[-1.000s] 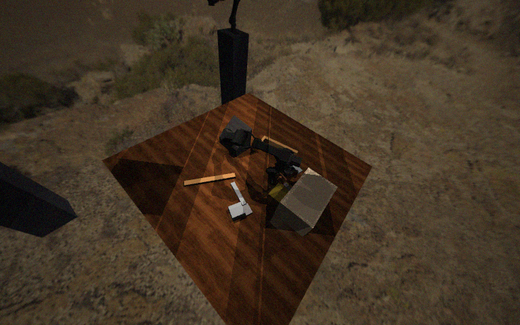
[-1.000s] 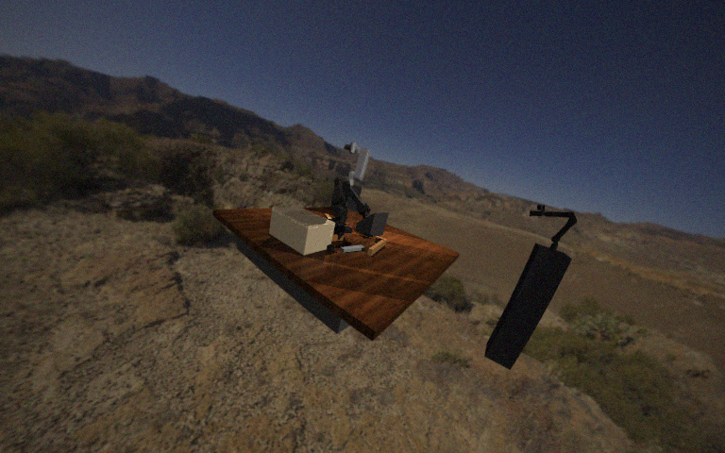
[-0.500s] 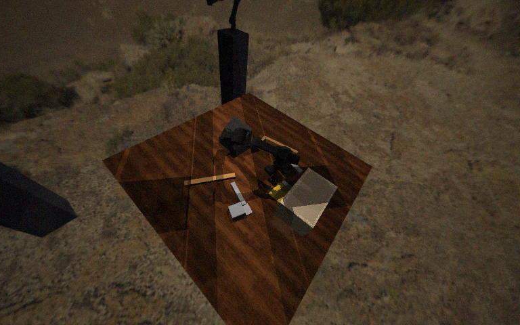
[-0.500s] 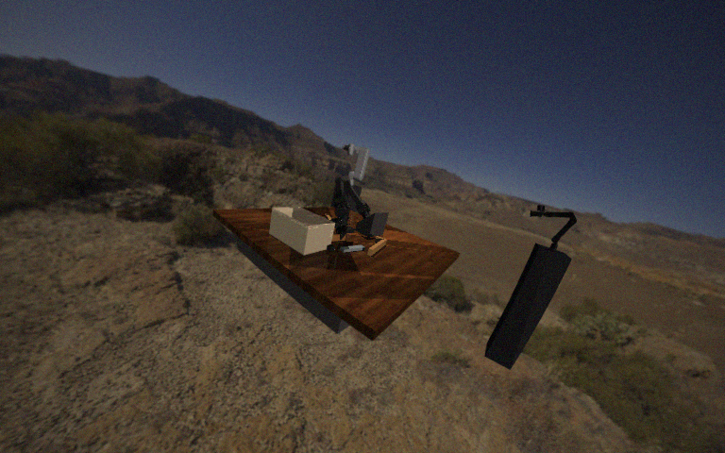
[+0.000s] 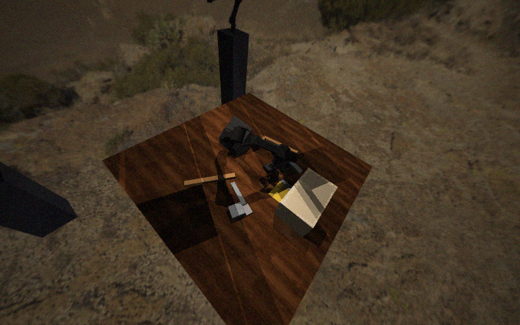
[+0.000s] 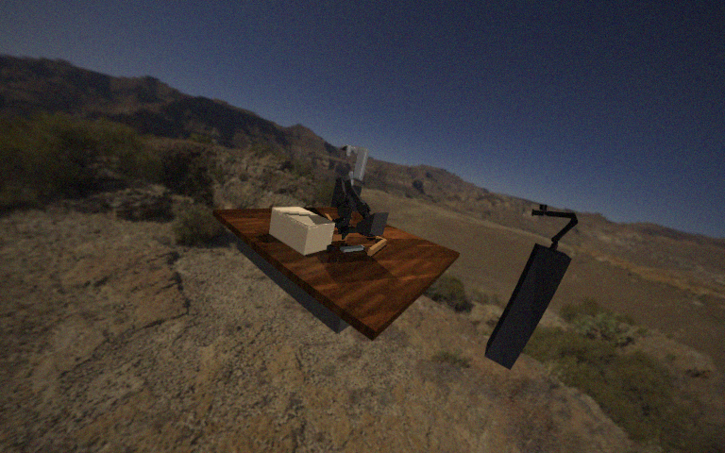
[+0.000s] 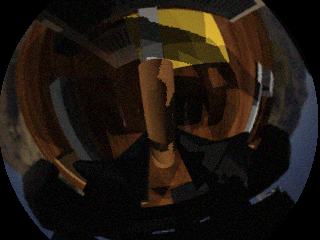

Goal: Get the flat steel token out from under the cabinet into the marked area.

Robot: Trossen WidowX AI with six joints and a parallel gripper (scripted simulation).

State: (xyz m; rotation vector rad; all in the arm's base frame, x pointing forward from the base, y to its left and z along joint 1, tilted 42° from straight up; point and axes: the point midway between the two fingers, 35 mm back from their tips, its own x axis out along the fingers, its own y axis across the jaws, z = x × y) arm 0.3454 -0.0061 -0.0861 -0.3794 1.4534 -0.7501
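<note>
My gripper tip is 6 cm short of the grey bar and 14 cm to the right of it. Also, from my gripper tip: steel token: 25 cm ahead, 9 cm to the right; then grey block: 2 cm ahead, 37 cm to the right, 1 cm above; then grey scraper: 30 cm to the right.
</note>
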